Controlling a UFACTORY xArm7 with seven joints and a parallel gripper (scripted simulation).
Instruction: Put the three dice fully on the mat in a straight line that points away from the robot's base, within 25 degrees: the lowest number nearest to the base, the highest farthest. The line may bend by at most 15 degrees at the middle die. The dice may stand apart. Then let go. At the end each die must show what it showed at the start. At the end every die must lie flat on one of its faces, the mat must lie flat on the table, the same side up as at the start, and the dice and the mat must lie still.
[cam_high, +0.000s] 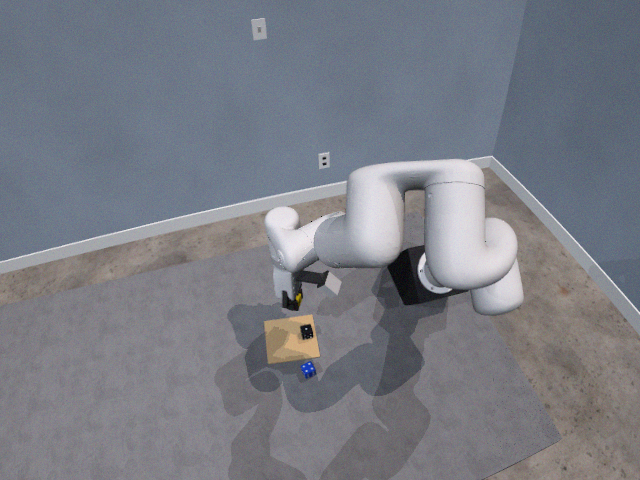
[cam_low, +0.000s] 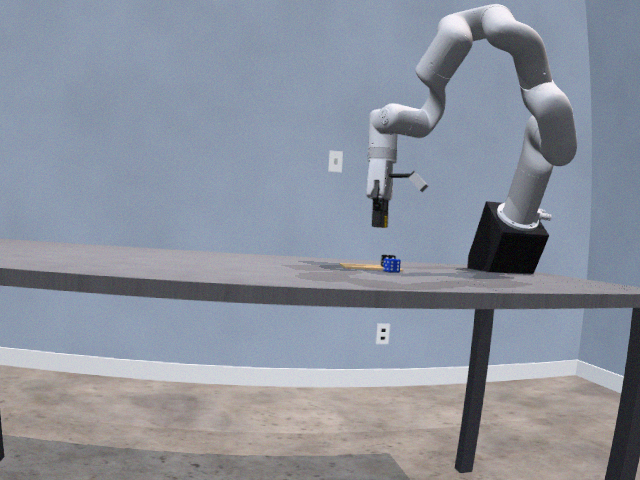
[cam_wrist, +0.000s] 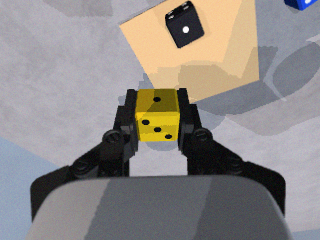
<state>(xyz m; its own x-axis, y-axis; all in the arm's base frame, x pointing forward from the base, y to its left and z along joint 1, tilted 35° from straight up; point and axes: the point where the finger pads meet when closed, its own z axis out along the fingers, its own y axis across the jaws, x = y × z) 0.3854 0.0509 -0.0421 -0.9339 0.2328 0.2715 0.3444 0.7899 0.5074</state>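
Right now my hand is 120 mm above the tan mat, 50 mm to the right of it and 20 mm short of it. Round my hand: black die 100 mm below, 40 mm to the left, 20 mm behind; then yellow die 10 mm below; then blue die 150 mm to the left, 110 mm below, 20 mm behind.
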